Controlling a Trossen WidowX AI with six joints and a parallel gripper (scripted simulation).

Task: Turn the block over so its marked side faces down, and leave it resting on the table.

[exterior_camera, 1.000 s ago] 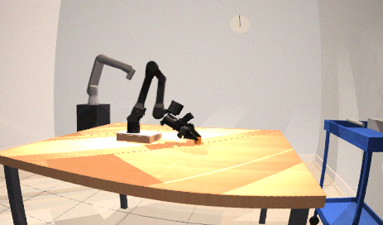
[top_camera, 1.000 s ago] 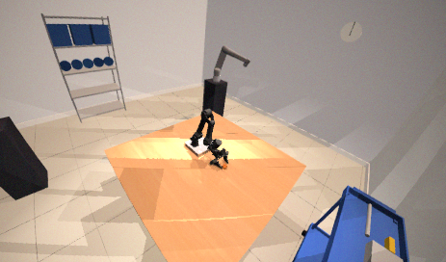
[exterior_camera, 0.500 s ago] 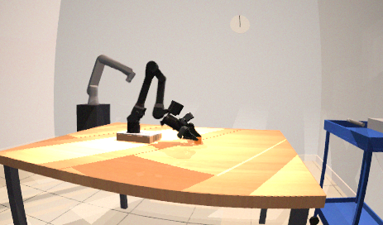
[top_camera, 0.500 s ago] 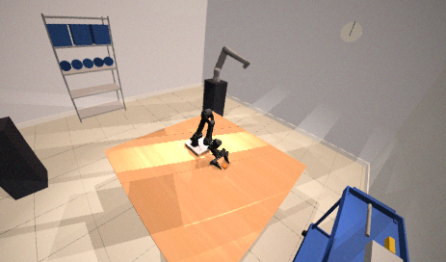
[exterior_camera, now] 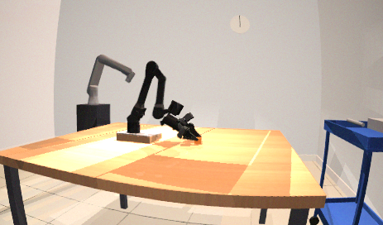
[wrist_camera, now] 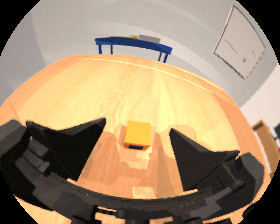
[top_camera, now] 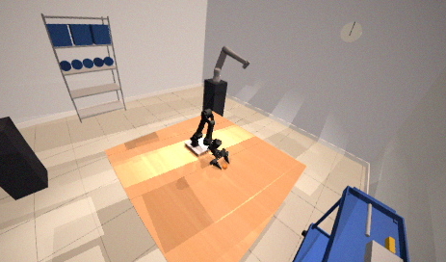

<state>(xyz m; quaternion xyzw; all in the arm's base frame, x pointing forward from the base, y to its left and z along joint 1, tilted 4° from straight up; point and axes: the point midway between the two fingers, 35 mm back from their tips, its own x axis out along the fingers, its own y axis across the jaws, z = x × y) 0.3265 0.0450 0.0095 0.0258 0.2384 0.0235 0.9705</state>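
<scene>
Right now my gripper tip is 20 mm past the orange block and 10 mm above it.
</scene>
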